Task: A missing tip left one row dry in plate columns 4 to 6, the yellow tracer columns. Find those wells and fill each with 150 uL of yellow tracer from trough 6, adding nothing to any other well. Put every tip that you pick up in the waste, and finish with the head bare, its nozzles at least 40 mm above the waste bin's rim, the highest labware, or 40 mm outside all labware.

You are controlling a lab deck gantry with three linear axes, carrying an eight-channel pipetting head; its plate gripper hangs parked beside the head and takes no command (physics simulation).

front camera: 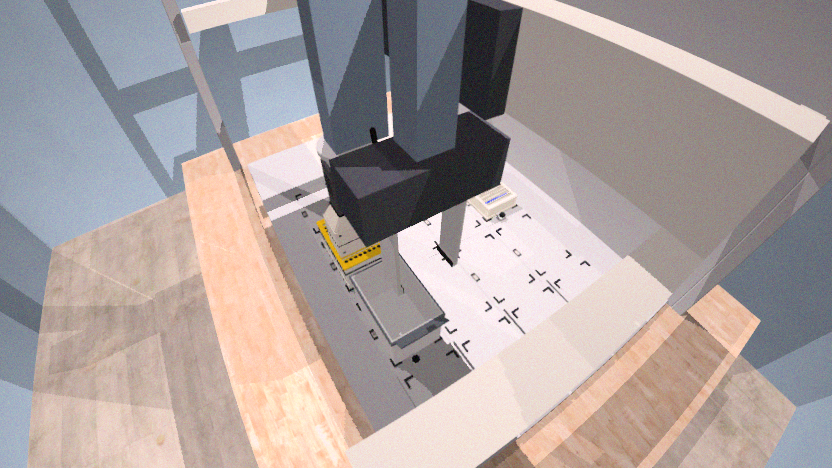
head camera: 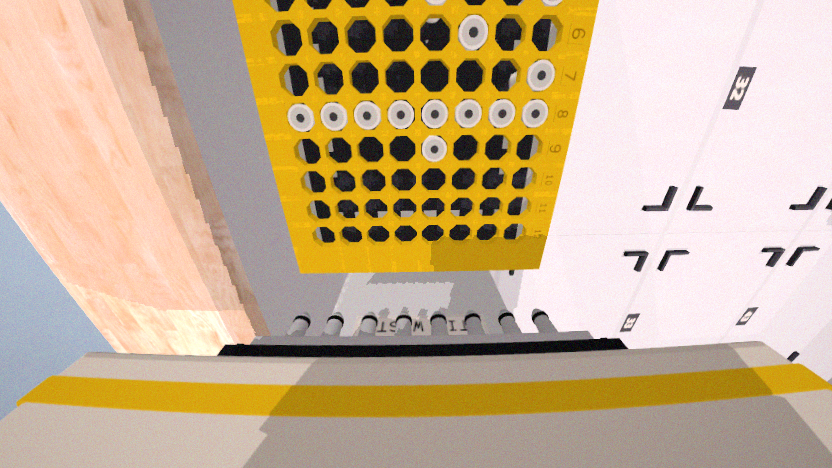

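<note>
The yellow tip rack (front camera: 361, 257) (head camera: 279, 232) stands beside the grey waste bin (front camera: 416, 336). In the head view, column 8 holds a full row of tips (head camera: 400, 114); single tips sit at C6, A7 and D9, and two more show at the top edge. The eight nozzles (head camera: 437, 321) are bare and hang past the rack's column-12 end, with part of the waste lettering behind them. My plate gripper (front camera: 425, 275) hangs below the dark head block (front camera: 430, 186), its two paddles apart with nothing between them. The yellow tracer trough and the yellow wells cannot be made out.
Cream labware (front camera: 493, 201) with a blue stripe stands on the deck behind the head block, to the right. Black corner brackets (front camera: 573, 254) (head camera: 663, 200) mark deck positions. A wooden edge (front camera: 250, 302) (head camera: 116, 174) runs along the left side. A clear panel bounds the right side.
</note>
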